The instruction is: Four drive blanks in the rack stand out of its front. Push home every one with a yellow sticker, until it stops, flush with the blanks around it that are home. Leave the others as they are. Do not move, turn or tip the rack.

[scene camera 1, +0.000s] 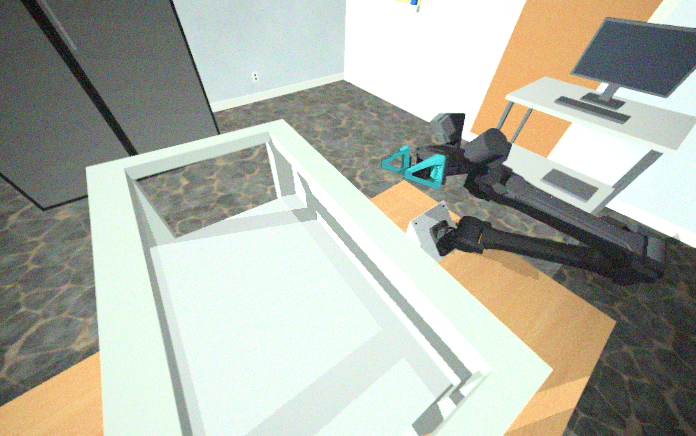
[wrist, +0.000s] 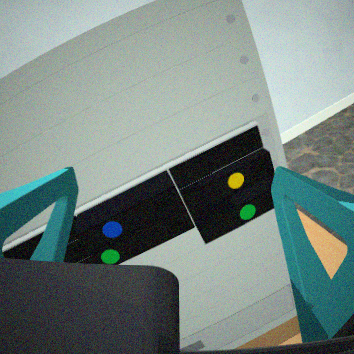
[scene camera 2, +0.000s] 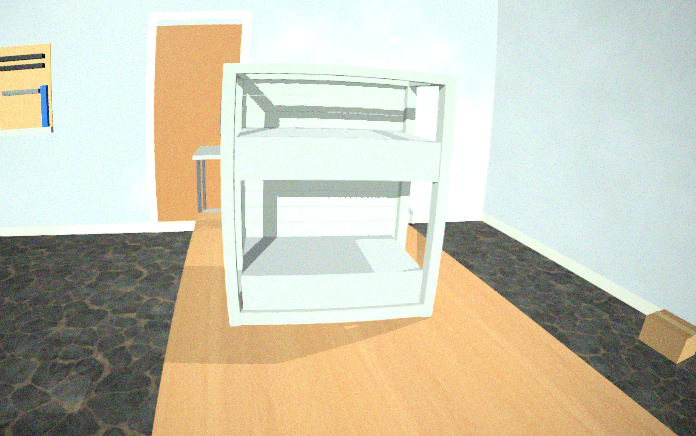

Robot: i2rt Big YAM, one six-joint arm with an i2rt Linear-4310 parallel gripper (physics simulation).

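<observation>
The pale rack [scene camera 1: 115, 287] [scene camera 2: 229, 205] [wrist: 150, 105] stands upright on the table. In the wrist view, black blanks fill a band across its front. At right, a blank with a yellow sticker [wrist: 236, 180] lies above one with a green sticker [wrist: 247, 212]. At left, a blank with a blue sticker [wrist: 112, 229] lies above another with a green sticker [wrist: 110, 256]. How far each stands out is hard to tell. My gripper [scene camera 1: 393, 171] [wrist: 174, 177] is open and empty, its teal fingers wide apart before the front. The scene cameras hide the blank fronts.
The wooden table [scene camera 1: 518, 302] [scene camera 2: 385, 380] carries the rack. A grey bracket-like plate [scene camera 1: 423, 225] and a second black arm-like linkage [scene camera 1: 523, 243] are below my arm. A desk with a monitor [scene camera 1: 634, 53] stands behind. A cardboard box [scene camera 2: 667, 333] lies on the floor at right.
</observation>
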